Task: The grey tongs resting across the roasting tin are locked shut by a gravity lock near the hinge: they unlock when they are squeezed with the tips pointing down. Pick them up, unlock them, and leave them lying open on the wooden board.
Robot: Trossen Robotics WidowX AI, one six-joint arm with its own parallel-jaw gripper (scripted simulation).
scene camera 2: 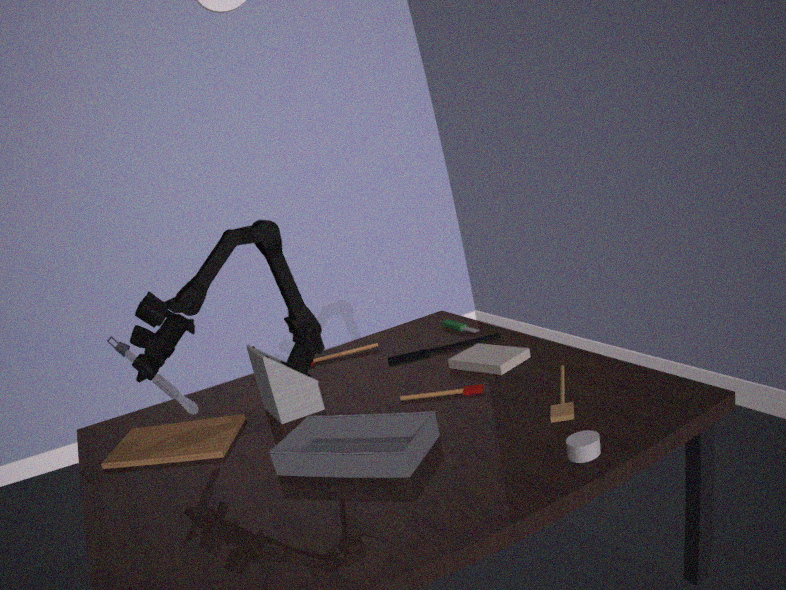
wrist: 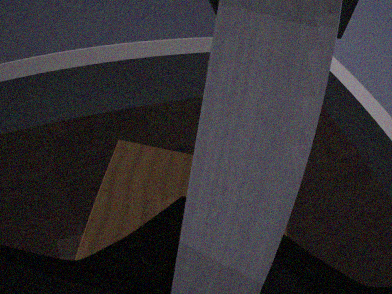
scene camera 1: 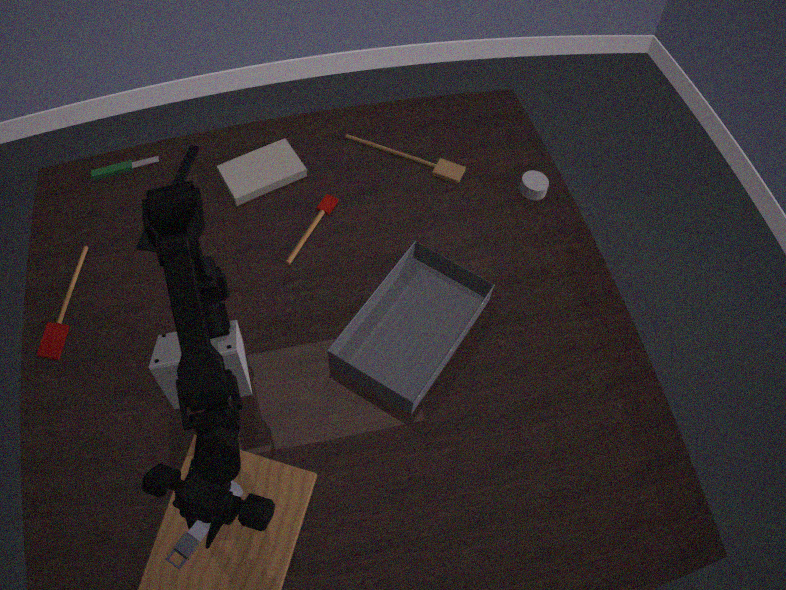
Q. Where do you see a white slab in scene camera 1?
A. At 248, 176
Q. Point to a white slab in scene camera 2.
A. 495, 359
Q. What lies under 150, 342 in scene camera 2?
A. The gripper.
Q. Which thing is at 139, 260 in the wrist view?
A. The gripper.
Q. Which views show the gripper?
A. Scene camera 2, the wrist view and scene camera 1: all of them.
